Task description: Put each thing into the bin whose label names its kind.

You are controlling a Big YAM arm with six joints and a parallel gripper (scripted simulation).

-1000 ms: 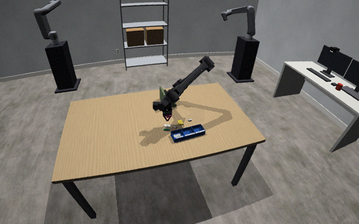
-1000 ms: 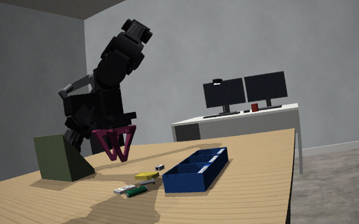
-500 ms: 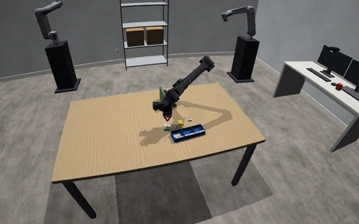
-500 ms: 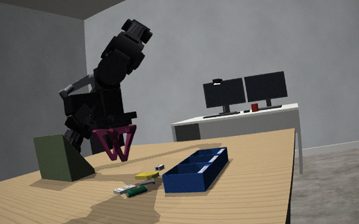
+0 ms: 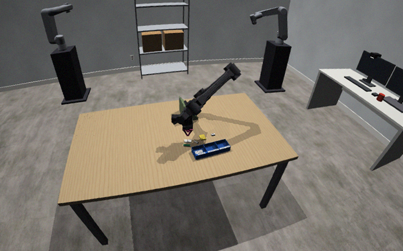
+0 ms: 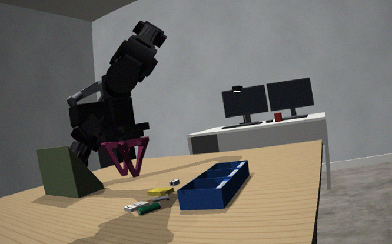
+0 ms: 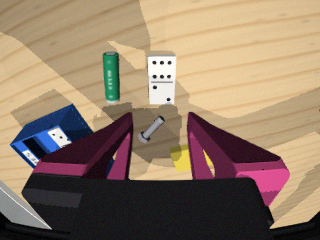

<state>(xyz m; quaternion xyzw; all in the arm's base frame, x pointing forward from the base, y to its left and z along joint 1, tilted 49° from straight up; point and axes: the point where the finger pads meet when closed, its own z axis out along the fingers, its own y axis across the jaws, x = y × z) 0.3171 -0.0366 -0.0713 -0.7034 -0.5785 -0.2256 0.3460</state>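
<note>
Now: the green battery 4 cm ahead of my hand, 1 cm to the right of it and 7 cm below it. Round my hand: blue three-part bin: 13 cm ahead, 13 cm to the left, 6 cm below; bolt: 3 cm ahead, 6 cm to the left, 7 cm below; yellow block: 2 cm behind, 11 cm to the left, 7 cm below.
</note>
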